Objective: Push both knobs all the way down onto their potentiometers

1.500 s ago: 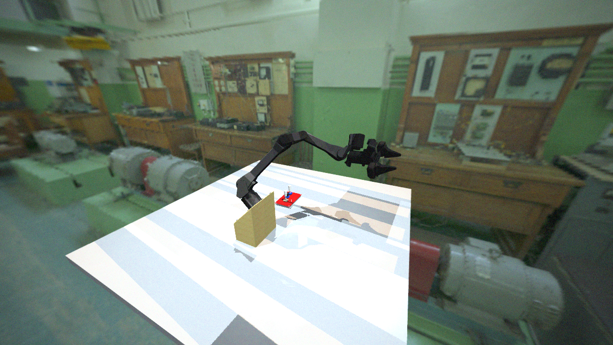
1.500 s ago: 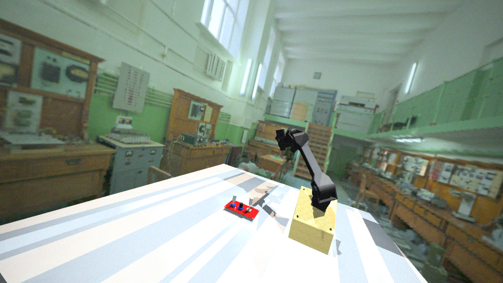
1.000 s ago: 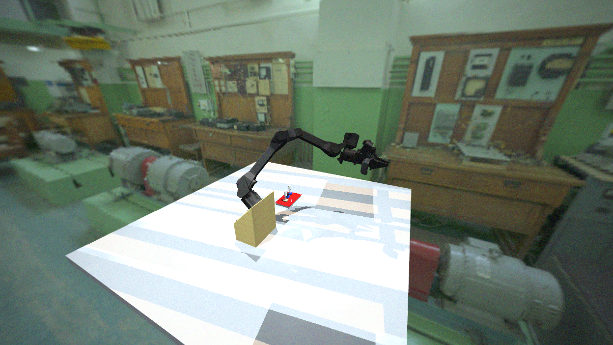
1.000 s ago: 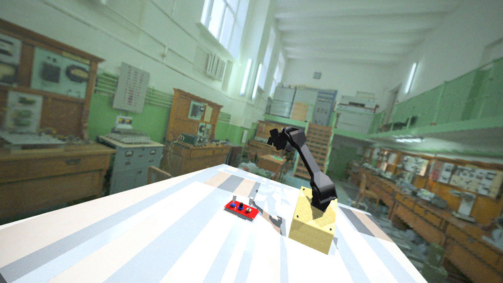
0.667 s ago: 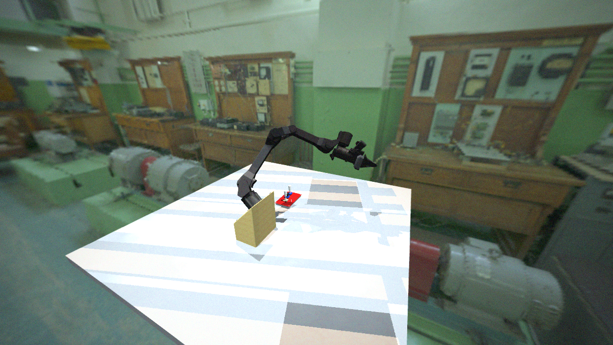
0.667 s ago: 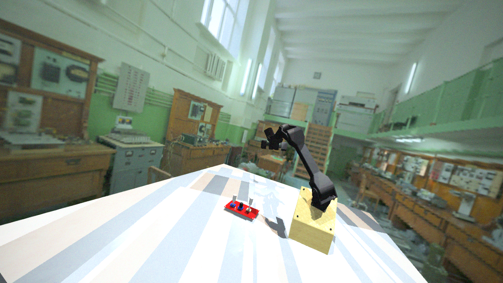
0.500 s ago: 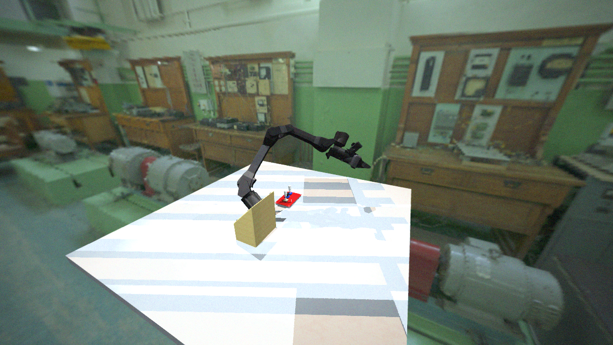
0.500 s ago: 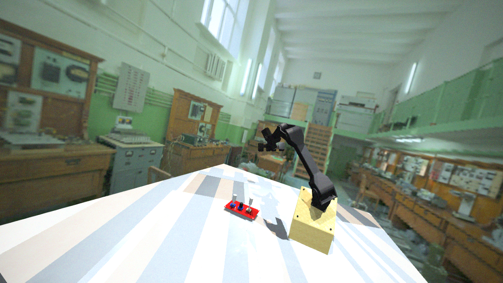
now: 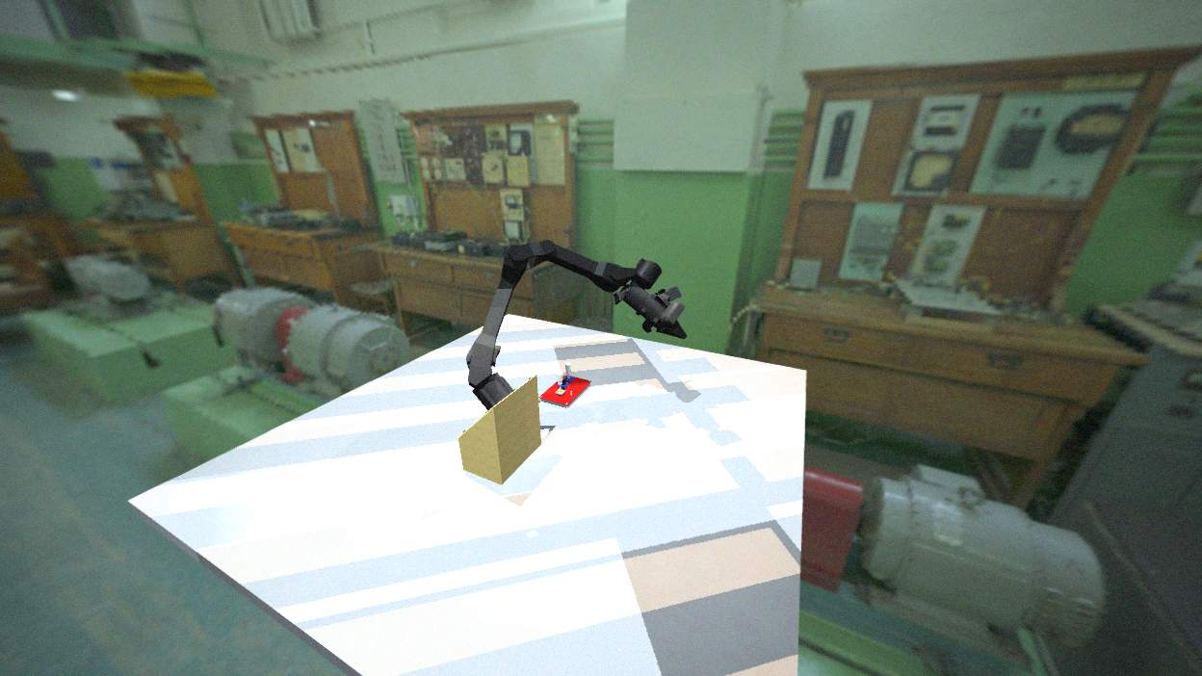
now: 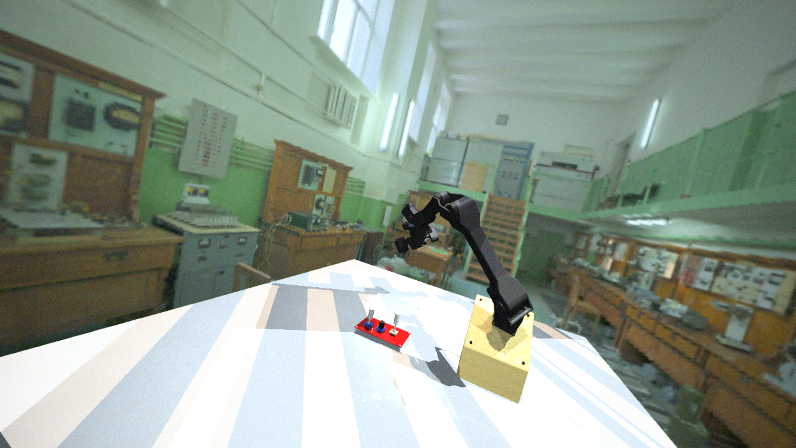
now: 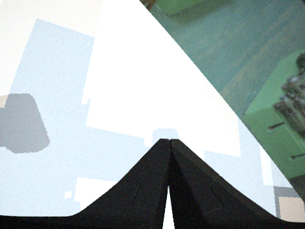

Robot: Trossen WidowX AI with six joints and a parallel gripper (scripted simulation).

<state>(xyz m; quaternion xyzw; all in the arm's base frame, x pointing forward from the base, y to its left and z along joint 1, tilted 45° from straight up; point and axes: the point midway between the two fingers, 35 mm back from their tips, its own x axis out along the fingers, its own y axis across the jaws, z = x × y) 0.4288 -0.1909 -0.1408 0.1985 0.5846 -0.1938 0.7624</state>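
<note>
Now: the beige component 330 mm to the left of my gripper tip, 190 mm below it and 130 mm behind it.
</note>
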